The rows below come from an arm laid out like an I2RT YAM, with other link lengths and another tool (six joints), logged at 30 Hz.
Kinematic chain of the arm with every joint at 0, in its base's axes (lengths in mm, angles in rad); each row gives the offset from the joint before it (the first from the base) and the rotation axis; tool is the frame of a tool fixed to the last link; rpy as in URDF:
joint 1: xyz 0 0 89.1 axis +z
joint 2: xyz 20.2 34.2 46 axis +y
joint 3: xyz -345.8 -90.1 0 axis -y
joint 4: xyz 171.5 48.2 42 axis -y
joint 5: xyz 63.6 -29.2 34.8 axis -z
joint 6: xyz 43.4 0 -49.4 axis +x
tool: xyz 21 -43 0 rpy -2.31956 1.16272 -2.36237
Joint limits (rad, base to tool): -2.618..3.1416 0..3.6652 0..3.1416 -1.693..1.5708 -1.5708..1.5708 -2.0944..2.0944
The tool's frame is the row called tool.
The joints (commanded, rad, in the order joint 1, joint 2, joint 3, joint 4, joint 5, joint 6), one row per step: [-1.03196 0.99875 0.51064 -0.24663 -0.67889 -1.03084]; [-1.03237 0.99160 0.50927 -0.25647 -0.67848 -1.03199]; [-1.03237 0.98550 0.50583 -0.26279 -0.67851 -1.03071]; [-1.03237 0.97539 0.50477 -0.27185 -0.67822 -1.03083]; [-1.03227 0.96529 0.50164 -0.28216 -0.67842 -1.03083]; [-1.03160 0.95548 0.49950 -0.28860 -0.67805 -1.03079]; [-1.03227 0.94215 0.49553 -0.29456 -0.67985 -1.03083]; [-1.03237 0.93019 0.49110 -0.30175 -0.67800 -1.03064]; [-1.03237 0.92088 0.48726 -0.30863 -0.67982 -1.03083]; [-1.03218 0.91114 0.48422 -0.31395 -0.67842 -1.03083]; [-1.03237 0.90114 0.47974 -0.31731 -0.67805 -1.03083]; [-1.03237 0.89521 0.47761 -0.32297 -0.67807 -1.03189]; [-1.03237 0.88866 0.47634 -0.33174 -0.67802 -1.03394]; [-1.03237 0.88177 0.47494 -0.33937 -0.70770 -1.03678]
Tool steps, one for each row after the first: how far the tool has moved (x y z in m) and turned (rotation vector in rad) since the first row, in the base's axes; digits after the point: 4 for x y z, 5 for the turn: [-0.0011 0.0018 -0.0008 0.00238 0.00252 -0.00011]; [-0.0021 0.0034 -0.0019 0.00660 0.00416 -0.00076]; [-0.0034 0.0056 -0.0023 0.00641 0.00435 -0.00091]; [-0.0049 0.0080 -0.0034 0.00935 0.00595 -0.00066]; [-0.0061 0.0101 -0.0039 0.00820 0.00553 -0.00029]; [-0.0077 0.0129 -0.0046 0.00587 0.00275 0.00040]; [-0.0093 0.0154 -0.0058 0.00510 0.00361 -0.00117]; [-0.0105 0.0176 -0.0069 0.00678 0.00331 0.00027]; [-0.0117 0.0196 -0.0076 0.00511 0.00341 -0.00057]; [-0.0130 0.0216 -0.0086 0.00313 0.00252 -0.00104]; [-0.0138 0.0230 -0.0094 0.00385 0.00365 -0.00047]; [-0.0147 0.0246 -0.0102 0.00511 0.00582 0.00057]; [-0.0142 0.0276 -0.0104 0.01482 -0.00986 0.02394]
